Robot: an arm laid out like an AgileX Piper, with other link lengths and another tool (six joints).
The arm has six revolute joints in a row. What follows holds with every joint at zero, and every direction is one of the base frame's. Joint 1 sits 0.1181 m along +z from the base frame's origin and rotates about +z. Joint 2 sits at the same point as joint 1 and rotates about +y. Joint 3 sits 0.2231 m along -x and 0.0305 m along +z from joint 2 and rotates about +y. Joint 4 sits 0.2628 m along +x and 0.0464 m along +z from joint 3 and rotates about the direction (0.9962, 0, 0.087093). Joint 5 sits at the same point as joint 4 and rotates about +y. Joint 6 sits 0.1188 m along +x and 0.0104 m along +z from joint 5 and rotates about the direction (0.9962, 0, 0.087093). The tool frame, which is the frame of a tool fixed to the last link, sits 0.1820 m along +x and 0.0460 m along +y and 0.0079 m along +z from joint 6; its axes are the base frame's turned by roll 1.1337, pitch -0.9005 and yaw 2.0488 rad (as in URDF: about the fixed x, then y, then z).
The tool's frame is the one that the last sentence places.
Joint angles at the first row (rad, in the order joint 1, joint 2, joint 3, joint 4, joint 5, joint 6):
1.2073, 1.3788, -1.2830, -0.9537, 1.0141, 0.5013
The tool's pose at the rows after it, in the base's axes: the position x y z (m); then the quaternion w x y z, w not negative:
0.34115, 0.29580, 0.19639, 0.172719, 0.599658, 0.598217, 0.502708
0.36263, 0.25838, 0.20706, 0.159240, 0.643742, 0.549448, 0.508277
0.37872, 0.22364, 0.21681, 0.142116, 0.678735, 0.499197, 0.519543
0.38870, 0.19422, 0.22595, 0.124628, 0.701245, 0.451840, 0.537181
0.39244, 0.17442, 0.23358, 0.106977, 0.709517, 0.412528, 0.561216
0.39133, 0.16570, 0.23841, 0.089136, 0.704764, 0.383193, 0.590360
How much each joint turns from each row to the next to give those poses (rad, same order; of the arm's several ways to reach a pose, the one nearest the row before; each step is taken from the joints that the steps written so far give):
-0.1287, -0.0604, 0.0000, 0.0768, -0.0117, -0.0208
-0.1477, -0.0599, 0.0072, 0.1016, -0.0341, -0.0361
-0.1514, -0.0629, 0.0226, 0.1133, -0.0513, -0.0405
-0.1401, -0.0690, 0.0443, 0.1130, -0.0656, -0.0411
-0.1122, -0.0765, 0.0712, 0.1018, -0.0827, -0.0354
-0.0754, -0.0826, 0.0997, 0.0803, -0.1033, -0.0221

